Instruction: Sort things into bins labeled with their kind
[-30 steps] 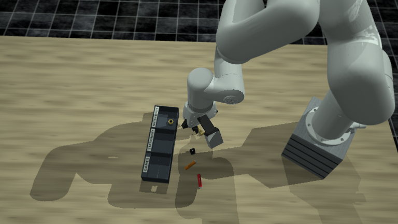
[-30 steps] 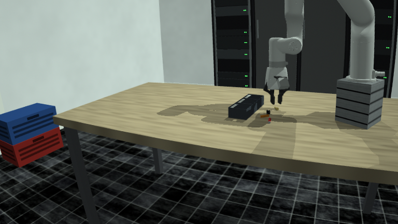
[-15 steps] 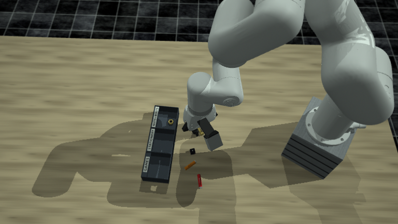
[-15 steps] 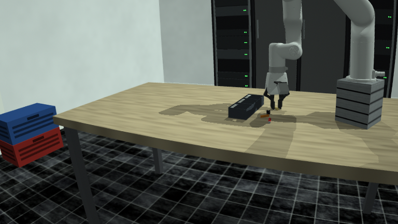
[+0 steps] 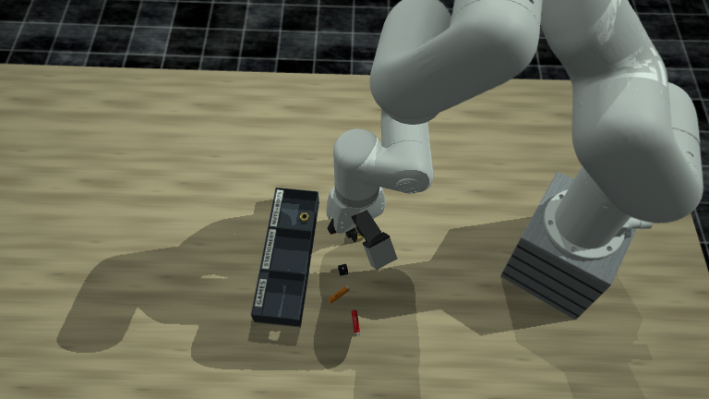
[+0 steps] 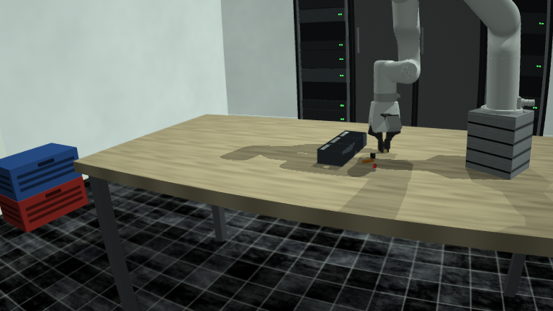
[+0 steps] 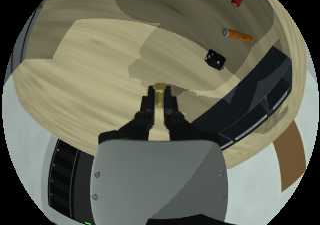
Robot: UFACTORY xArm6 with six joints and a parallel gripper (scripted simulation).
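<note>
My gripper is now 10 mm to the right of the brass bolt and 20 mm above it. The rest, counted from my hand: brass nut (100 mm ahead, 30 mm to the right, 10 mm below); black die (30 mm ahead, 80 mm to the left, 10 mm below); orange stick (30 mm ahead, 120 mm to the left, 20 mm below).
</note>
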